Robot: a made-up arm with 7 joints. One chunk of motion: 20 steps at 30 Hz.
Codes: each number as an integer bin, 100 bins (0 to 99) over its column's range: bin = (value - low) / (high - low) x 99, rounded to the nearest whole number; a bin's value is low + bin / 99 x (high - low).
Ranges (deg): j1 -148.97..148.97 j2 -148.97..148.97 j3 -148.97..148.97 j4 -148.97..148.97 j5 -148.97..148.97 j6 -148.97..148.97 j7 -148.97..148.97
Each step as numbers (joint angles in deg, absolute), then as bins.
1 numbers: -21.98 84.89 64.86 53.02 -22.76 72.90 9.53
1 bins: 42 78 71 67 42 74 53
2 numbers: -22.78 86.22 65.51 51.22 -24.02 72.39 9.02
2 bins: 42 78 71 67 42 74 52
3 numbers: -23.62 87.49 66.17 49.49 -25.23 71.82 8.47
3 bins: 42 79 71 66 41 73 52
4 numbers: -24.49 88.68 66.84 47.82 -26.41 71.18 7.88
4 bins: 41 79 72 65 41 73 52
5 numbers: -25.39 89.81 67.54 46.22 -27.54 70.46 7.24
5 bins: 41 79 72 65 40 73 52
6 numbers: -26.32 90.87 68.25 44.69 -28.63 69.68 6.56
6 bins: 41 80 72 64 40 73 52
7 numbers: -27.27 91.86 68.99 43.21 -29.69 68.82 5.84
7 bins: 40 80 72 64 40 72 51
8 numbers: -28.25 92.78 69.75 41.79 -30.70 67.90 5.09
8 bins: 40 80 73 63 39 72 51
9 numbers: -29.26 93.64 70.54 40.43 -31.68 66.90 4.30
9 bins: 40 81 73 63 39 72 51
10 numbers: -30.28 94.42 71.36 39.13 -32.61 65.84 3.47
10 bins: 39 81 73 63 39 71 51
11 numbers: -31.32 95.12 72.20 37.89 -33.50 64.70 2.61
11 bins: 39 81 73 62 38 71 50
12 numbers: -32.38 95.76 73.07 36.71 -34.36 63.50 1.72
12 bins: 39 81 74 62 38 71 50
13 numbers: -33.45 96.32 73.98 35.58 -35.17 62.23 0.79
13 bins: 38 82 74 61 38 70 50
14 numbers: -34.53 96.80 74.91 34.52 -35.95 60.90 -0.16
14 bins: 38 82 74 61 38 70 49
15 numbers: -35.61 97.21 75.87 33.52 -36.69 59.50 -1.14
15 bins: 38 82 75 61 37 69 49
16 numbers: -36.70 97.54 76.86 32.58 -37.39 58.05 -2.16
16 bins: 37 82 75 60 37 69 49
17 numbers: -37.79 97.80 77.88 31.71 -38.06 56.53 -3.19
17 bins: 37 82 75 60 37 68 48
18 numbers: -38.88 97.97 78.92 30.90 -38.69 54.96 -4.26
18 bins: 37 82 76 60 37 68 48
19 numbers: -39.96 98.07 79.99 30.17 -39.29 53.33 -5.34
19 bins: 36 82 76 60 36 67 48
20 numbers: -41.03 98.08 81.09 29.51 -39.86 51.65 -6.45
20 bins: 36 82 76 59 36 67 47
